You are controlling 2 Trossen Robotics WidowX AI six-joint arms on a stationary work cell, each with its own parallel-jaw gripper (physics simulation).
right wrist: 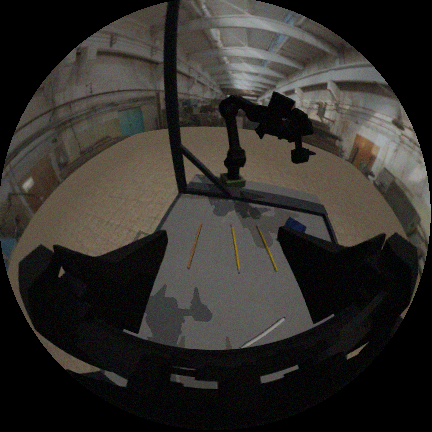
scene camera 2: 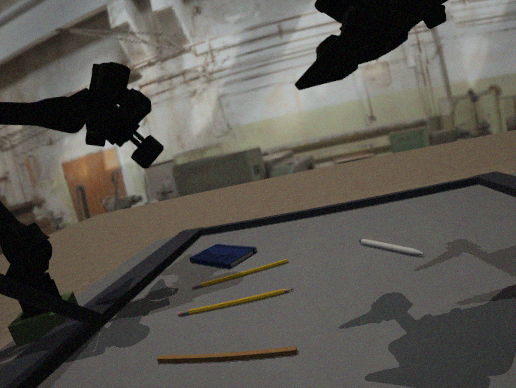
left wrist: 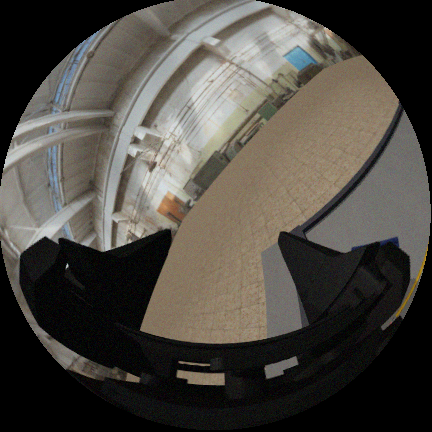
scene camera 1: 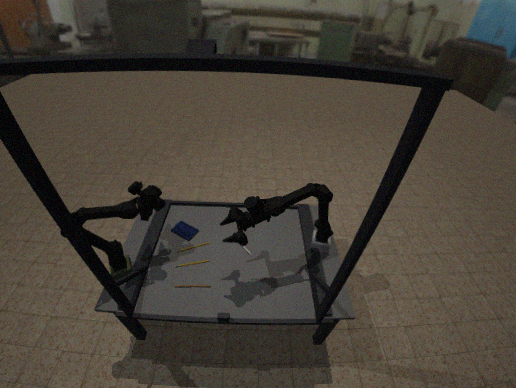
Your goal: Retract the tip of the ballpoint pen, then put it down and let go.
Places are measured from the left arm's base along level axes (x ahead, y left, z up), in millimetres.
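Pixels of known places: left gripper, fingertip midpoint: (right wrist: 313,141) (scene camera 2: 135,136) (left wrist: 226,236); right gripper, fingertip midpoint: (right wrist: 223,234) (scene camera 2: 303,81) (scene camera 1: 221,232); left arm's base, link origin: (right wrist: 232,176) (scene camera 1: 119,264); right arm's base, link origin: (scene camera 1: 321,238).
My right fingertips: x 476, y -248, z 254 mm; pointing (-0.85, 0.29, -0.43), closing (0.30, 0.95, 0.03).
Observation:
For each thing: its top centre in the pictures, then the offset to it from my right fingertips. Level surfaces: height alone.
- white ballpoint pen, top centre: (scene camera 2: 389,243) (right wrist: 265,333) (scene camera 1: 243,245) dx +156, dy +77, dz -281 mm
- grey table, surface height: dz -294 mm
- orange-brown stick, top centre: (scene camera 2: 222,354) (right wrist: 194,242) (scene camera 1: 192,285) dx -181, dy -14, dz -287 mm
- blue notebook, top centre: (scene camera 2: 221,252) (right wrist: 293,231) (scene camera 1: 184,229) dx -96, dy +345, dz -282 mm
A white ballpoint pen (scene camera 1: 247,250) (scene camera 2: 392,247) (right wrist: 263,332) lies flat on the grey table (scene camera 1: 280,295) (scene camera 2: 320,330), at the lower edge of the right wrist view. Its tapered end is toward the right in scene camera 2; whether the tip is out is too small to tell. My right gripper (scene camera 1: 223,232) (right wrist: 223,234) is open and empty, raised above the table, its fingers pointing toward the left of scene camera 1. My left gripper (left wrist: 226,236) is open and empty, raised at the table's left end and far from the pen.
Two yellow pencils (scene camera 1: 195,247) (scene camera 1: 193,263) and an orange-brown stick (scene camera 1: 192,286) (scene camera 2: 227,355) (right wrist: 195,246) lie left of the pen. A blue notebook (scene camera 1: 185,230) (scene camera 2: 222,255) lies behind them. Dark frame posts (scene camera 1: 387,197) stand at the table's ends.

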